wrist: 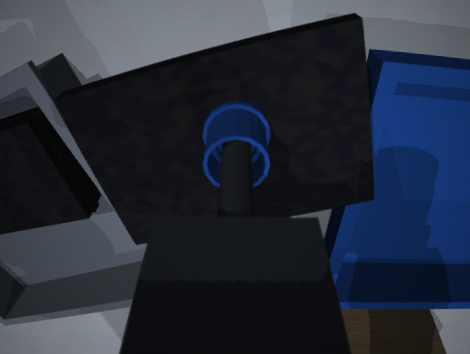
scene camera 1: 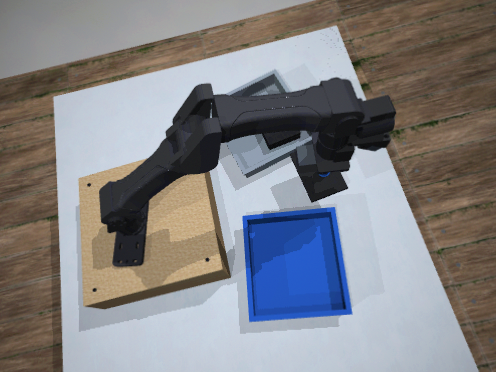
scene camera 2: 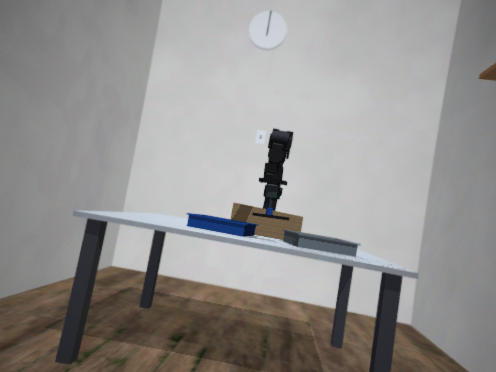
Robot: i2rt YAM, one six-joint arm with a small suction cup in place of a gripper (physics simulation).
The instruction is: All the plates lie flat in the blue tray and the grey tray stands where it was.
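Seen in the pictures: hand, tool point: (wrist: 236, 121) (scene camera 2: 268, 217); arm's base, link origin: (scene camera 1: 133, 223).
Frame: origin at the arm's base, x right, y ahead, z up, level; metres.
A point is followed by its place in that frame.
My gripper, a blue suction cup (scene camera 1: 324, 174) (scene camera 2: 269, 211) (wrist: 236, 125), is shut on a black plate (scene camera 1: 330, 190) {x -0.062, y 0.465, z -0.012 m} (scene camera 2: 282, 217) {x -0.167, y 0.471, z -0.011 m} (wrist: 320, 100) {x -0.076, y 0.471, z -0.012 m}. The plate hangs roughly level above the table, between the two trays. The blue tray (scene camera 1: 310, 265) {x 0.095, y 0.411, z -0.105 m} (scene camera 2: 220, 225) {x 0.067, y 0.475, z -0.083 m} (wrist: 425, 115) {x 0.027, y 0.429, z -0.106 m} stands on the table with no plate in it. The grey tray (scene camera 1: 248, 145) {x -0.241, y 0.266, z -0.105 m} (scene camera 2: 325, 243) {x -0.330, y 0.404, z -0.079 m} (wrist: 75, 289) {x -0.264, y 0.205, z -0.084 m} stands on the table, partly hidden by the arm in scene camera 1. Black plates (scene camera 1: 282, 139) {x -0.238, y 0.361, z -0.076 m} (wrist: 40, 175) {x -0.255, y 0.364, z -0.075 m} lie stacked in the grey tray; their number cannot be told.
The arm's wooden base block (scene camera 1: 175, 265) {x 0.104, y 0.110, z 0.010 m} (scene camera 2: 280, 229) {x -0.108, y 0.171, z -0.065 m} stands left of the blue tray in scene camera 1. The arm (scene camera 1: 280, 107) {x -0.074, y 0.358, z 0.336 m} reaches over the grey tray. The white table's right edge (scene camera 1: 417, 222) {x 0.000, y 0.674, z -0.108 m} lies beyond the held plate and the blue tray.
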